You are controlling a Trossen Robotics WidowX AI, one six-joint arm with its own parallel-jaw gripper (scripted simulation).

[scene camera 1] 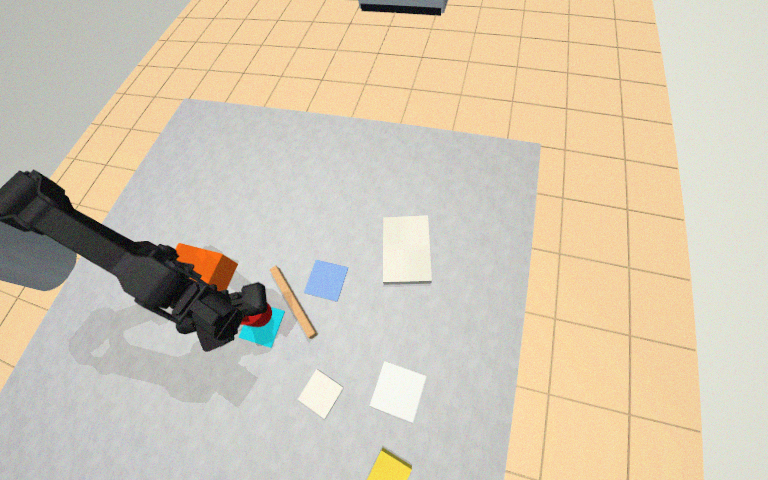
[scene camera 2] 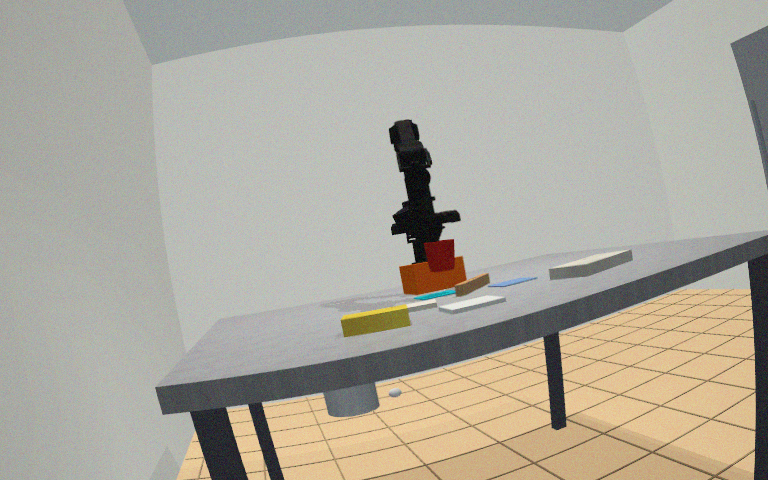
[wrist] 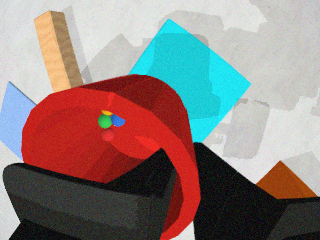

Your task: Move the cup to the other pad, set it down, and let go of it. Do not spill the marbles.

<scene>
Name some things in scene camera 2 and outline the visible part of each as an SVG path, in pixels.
The gripper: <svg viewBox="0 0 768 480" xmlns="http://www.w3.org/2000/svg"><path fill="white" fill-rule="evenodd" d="M424 192L408 196L408 201L402 202L403 208L392 216L395 223L391 226L392 235L407 233L413 236L426 254L424 243L439 242L442 229L445 228L442 224L461 221L461 217L456 209L435 213L432 202L435 200L435 197L431 196L430 193Z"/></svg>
A red cup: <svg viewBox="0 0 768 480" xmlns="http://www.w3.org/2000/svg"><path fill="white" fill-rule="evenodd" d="M454 239L424 243L431 272L438 273L455 269Z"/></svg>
A cream slab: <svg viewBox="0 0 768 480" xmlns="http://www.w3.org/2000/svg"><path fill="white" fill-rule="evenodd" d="M632 250L595 254L550 268L550 280L591 276L620 264L633 261Z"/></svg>
</scene>
